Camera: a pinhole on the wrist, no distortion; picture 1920 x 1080 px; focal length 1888.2 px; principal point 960.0 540.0 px. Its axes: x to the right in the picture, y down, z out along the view. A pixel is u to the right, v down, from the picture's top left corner.
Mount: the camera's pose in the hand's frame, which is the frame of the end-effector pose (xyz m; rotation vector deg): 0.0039 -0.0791 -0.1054 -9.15 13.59 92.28
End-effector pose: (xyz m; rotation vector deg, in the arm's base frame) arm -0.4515 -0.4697 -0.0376 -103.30 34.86 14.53
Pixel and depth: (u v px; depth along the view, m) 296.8 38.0 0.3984
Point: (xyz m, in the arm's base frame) -0.2402 -0.1938 -0.1068
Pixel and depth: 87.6 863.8 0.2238
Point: -0.3841 -0.3083 0.0304
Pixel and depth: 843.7 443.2 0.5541
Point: -0.3599 -0.0804 -0.2262
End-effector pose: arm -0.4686 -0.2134 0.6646 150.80 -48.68 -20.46
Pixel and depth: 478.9 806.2 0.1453
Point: -0.4498 -0.1594 0.5925
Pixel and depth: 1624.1 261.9 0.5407
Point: -0.6422 -0.5473 0.4178
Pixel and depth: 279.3 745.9 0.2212
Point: -0.4653 -0.1646 0.5069
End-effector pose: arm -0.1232 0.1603 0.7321 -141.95 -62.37 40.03
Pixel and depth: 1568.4 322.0 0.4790
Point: -0.1476 0.1253 0.3573
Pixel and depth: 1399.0 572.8 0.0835
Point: -0.1270 0.1863 0.7741
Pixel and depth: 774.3 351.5 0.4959
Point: -0.2943 0.2618 0.3951
